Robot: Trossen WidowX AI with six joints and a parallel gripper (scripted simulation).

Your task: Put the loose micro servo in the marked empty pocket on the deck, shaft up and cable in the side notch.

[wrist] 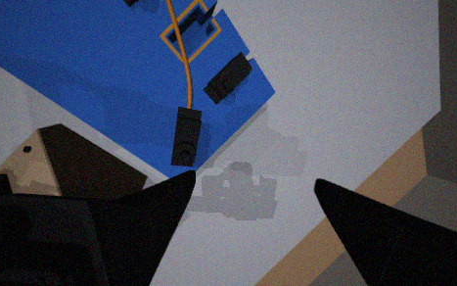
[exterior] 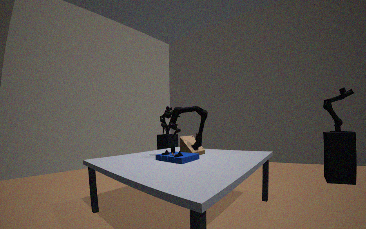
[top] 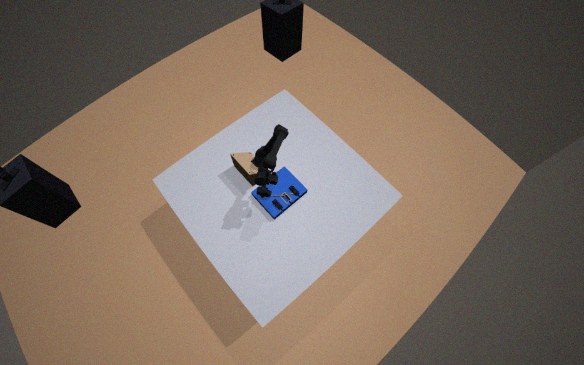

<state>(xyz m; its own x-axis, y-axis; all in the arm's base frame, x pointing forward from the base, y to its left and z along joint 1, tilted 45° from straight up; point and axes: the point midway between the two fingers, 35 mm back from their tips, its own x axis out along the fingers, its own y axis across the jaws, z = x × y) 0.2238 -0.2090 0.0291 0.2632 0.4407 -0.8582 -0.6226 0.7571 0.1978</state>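
The deck lies 3 cm behind my gripper tip, 12 cm to the left of it and 18 cm below it.
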